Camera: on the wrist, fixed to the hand. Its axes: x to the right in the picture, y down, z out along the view.
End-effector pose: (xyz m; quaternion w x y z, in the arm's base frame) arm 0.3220 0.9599 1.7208 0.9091 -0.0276 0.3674 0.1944
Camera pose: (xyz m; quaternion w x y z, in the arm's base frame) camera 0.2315 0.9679 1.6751 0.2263 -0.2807 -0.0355 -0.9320
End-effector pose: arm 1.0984 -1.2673 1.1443 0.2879 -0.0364 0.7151 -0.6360
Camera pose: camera 1.0895 -1.1686 1.1215 0.5993 0.7099 0.0876 0.3595
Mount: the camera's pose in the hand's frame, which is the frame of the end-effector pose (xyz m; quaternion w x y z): -0.0255 0.0370 -0.0912 0.0193 0.0866 -0.0351 -0.9954
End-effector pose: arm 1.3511 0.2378 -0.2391 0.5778 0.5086 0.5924 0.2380
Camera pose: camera 1.2740 0.2570 -0.1757 0.2248 -0.5215 0.5180 -0.6397
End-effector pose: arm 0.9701 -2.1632 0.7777 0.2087 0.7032 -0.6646 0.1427
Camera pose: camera 0.9384 -2.0979 0.8489 0.0618 0.6982 0.6922 -0.1721
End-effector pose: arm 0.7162 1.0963 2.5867 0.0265 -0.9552 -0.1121 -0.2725
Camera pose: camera 0.6566 1.0450 2.6512 0.1920 -0.0859 0.9776 -0.0116
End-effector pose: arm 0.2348 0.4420 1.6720 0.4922 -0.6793 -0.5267 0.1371
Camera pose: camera 0.3102 0.3740 1.6770 0.1863 0.5586 -0.6918 -0.4179
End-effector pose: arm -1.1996 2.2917 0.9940 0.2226 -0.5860 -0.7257 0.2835
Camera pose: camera -1.1076 2.2862 1.0369 0.3118 0.7403 -0.5806 -0.1327
